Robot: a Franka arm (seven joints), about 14 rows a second.
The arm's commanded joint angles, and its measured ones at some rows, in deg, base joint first. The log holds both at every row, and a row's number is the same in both.
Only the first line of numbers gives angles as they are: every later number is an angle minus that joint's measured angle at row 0.
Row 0, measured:
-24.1 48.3 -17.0 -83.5 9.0 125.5 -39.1
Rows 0 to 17, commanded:
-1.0 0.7 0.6 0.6 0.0 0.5 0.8
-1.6 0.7 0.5 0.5 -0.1 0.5 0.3
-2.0 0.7 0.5 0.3 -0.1 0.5 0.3
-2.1 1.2 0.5 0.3 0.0 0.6 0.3
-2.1 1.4 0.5 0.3 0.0 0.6 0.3
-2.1 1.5 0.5 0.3 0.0 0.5 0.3
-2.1 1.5 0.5 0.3 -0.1 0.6 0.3
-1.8 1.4 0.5 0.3 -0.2 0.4 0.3
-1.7 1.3 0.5 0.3 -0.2 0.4 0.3
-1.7 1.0 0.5 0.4 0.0 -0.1 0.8
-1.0 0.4 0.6 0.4 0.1 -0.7 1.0
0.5 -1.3 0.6 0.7 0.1 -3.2 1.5
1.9 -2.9 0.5 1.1 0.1 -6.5 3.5
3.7 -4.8 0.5 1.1 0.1 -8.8 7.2
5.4 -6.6 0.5 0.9 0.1 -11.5 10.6
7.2 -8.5 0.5 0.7 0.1 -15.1 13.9
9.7 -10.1 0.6 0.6 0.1 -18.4 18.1
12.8 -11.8 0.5 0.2 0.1 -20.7 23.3
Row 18, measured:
8.3 -7.4 0.7 2.5 0.0 -16.6 15.2
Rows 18 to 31, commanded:
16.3 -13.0 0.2 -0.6 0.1 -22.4 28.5
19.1 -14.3 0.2 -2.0 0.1 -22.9 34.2
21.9 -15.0 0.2 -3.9 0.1 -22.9 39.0
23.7 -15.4 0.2 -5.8 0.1 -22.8 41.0
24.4 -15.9 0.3 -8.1 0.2 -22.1 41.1
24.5 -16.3 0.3 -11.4 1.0 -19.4 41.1
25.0 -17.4 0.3 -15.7 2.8 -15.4 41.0
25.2 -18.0 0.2 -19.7 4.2 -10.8 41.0
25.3 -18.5 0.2 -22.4 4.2 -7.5 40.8
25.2 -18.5 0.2 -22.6 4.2 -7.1 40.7
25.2 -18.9 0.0 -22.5 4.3 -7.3 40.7
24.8 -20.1 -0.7 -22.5 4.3 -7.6 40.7
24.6 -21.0 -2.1 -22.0 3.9 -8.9 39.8
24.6 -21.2 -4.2 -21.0 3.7 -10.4 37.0
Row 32, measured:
25.0 -16.7 -1.5 -19.8 2.3 -8.0 40.2
